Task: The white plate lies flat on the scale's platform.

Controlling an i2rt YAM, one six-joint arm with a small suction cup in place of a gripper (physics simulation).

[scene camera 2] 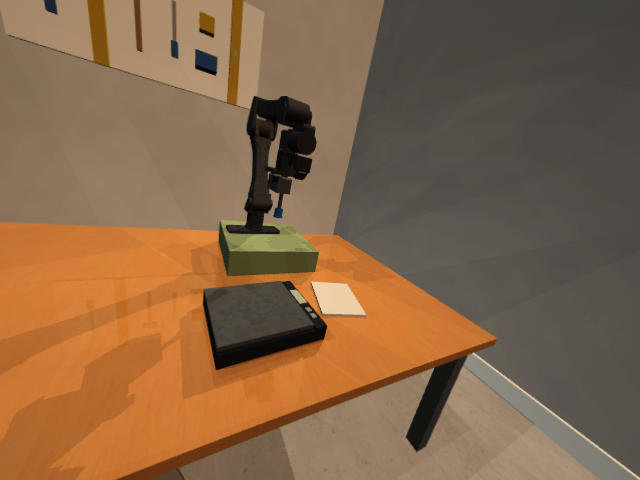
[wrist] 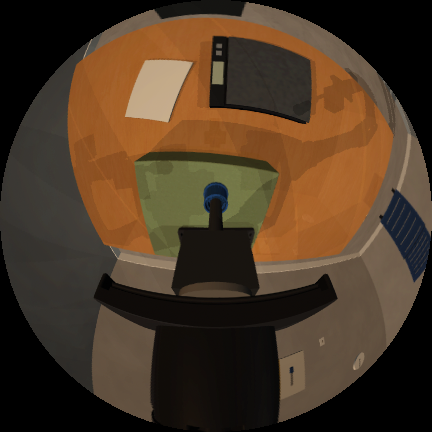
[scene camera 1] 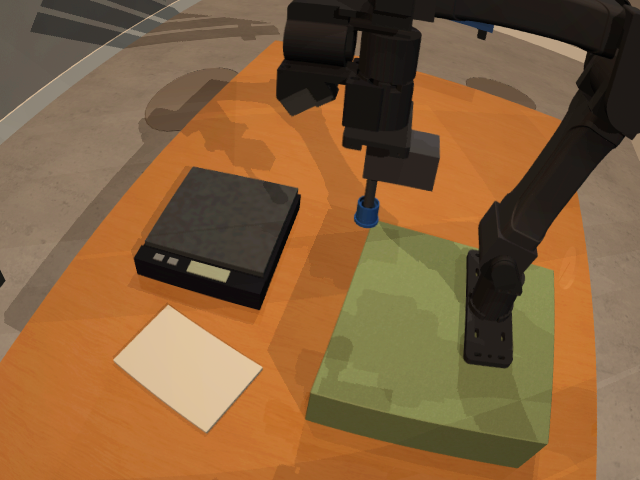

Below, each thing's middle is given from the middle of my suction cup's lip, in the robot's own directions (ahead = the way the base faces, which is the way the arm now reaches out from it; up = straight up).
Now: the black scale [scene camera 1: 222, 235] 220 mm ahead of my suction cup, 190 mm below it and 110 mm to the right of it. Also, from my suction cup: white plate [scene camera 1: 200, 377]: 210 mm below, 200 mm ahead, 140 mm to the left.
